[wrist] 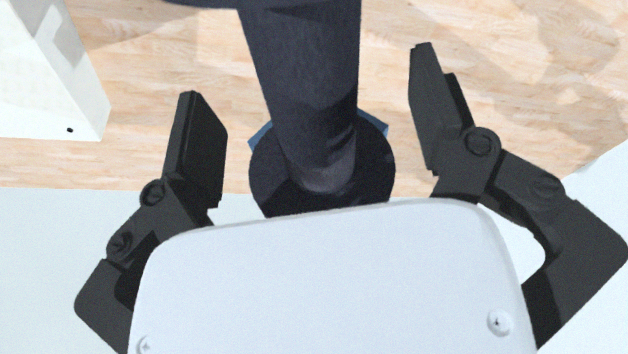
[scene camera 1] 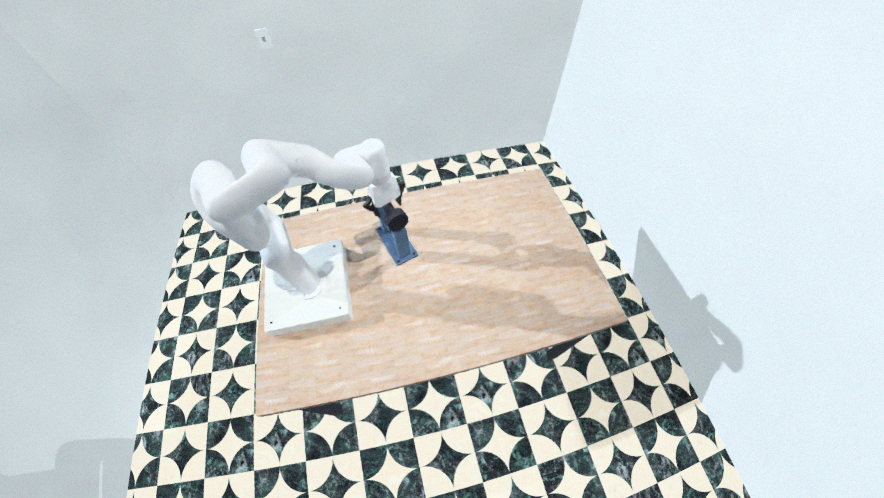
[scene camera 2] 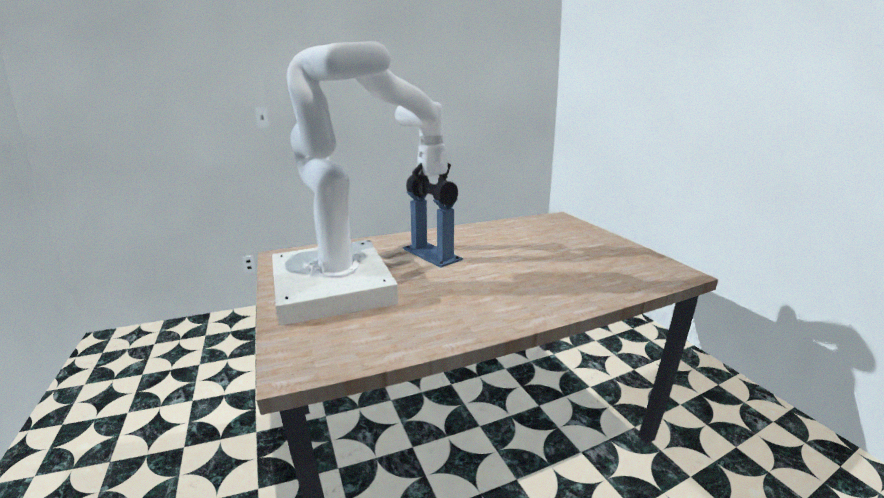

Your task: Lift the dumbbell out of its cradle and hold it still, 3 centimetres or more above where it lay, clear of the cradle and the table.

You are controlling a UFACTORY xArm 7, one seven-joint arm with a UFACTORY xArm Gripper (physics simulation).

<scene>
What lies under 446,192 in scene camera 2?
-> A black dumbbell.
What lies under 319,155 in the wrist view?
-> A black dumbbell.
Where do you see a blue cradle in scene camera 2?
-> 441,255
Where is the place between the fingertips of my gripper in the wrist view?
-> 306,91
</scene>
